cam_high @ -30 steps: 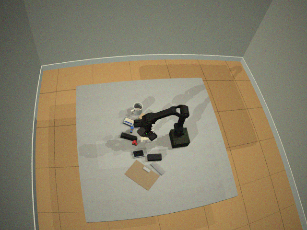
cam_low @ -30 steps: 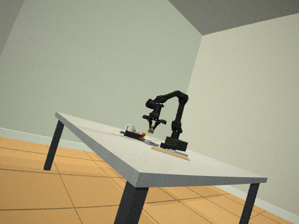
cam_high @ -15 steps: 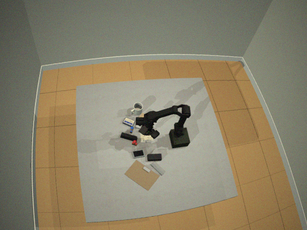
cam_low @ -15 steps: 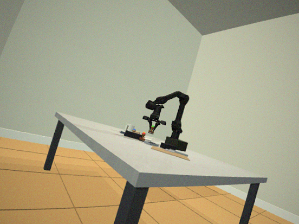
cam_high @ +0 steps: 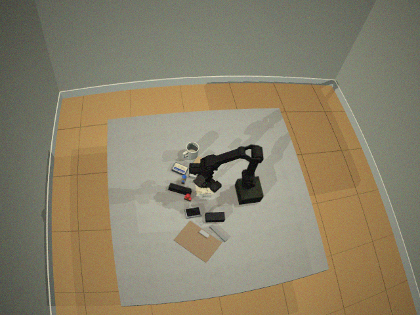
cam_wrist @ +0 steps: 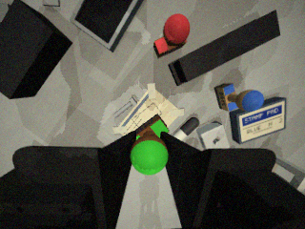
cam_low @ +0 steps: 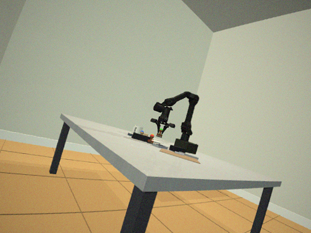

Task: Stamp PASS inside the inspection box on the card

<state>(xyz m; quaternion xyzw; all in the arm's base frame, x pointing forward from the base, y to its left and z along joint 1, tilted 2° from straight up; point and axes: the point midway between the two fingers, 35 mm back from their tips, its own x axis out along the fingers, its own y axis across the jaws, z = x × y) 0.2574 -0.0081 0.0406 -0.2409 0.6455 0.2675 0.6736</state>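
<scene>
The cream card is 1 cm behind my gripper tip, 1 cm to the right of it and 8 cm below it. From my gripper tip the other things lie so: marker 1 cm ahead, 7 cm to the right, 7 cm below; green-knobbed stamp right at my gripper tip; yellow-knobbed stamp 1 cm behind, 11 cm to the right, 6 cm below.
</scene>
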